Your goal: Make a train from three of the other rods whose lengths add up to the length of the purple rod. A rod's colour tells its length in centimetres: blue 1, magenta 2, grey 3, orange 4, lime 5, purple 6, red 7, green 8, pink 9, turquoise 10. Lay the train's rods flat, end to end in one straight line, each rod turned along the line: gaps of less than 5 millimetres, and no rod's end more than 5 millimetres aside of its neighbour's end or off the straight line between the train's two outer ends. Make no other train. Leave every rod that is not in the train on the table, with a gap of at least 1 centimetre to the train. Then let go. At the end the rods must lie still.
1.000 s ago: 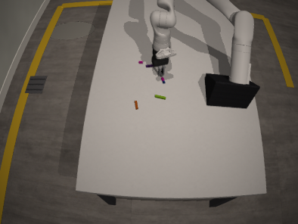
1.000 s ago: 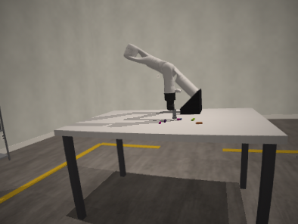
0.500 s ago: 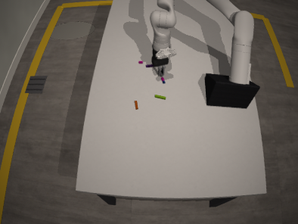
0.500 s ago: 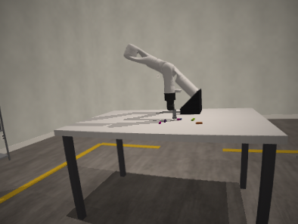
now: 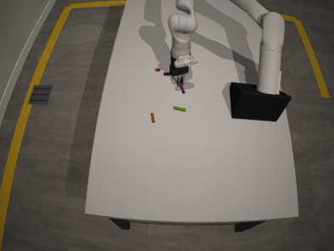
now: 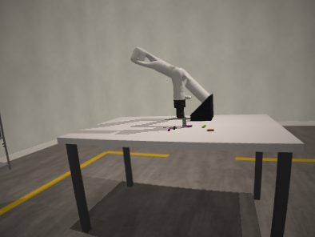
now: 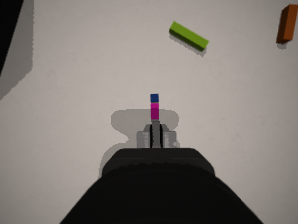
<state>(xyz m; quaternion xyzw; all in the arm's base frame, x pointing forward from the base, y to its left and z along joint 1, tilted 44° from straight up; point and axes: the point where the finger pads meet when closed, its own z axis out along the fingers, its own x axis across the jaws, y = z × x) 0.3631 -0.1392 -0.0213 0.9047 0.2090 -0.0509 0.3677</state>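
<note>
Right now the grey rod is 1 cm below my hand. Also, from my hand: purple rod: 5 cm ahead, 5 cm to the right, 2 cm below; lime rod: 1 cm behind, 13 cm to the left, 2 cm below; small blue rod: 2 cm behind, 4 cm to the left, 2 cm below.
</note>
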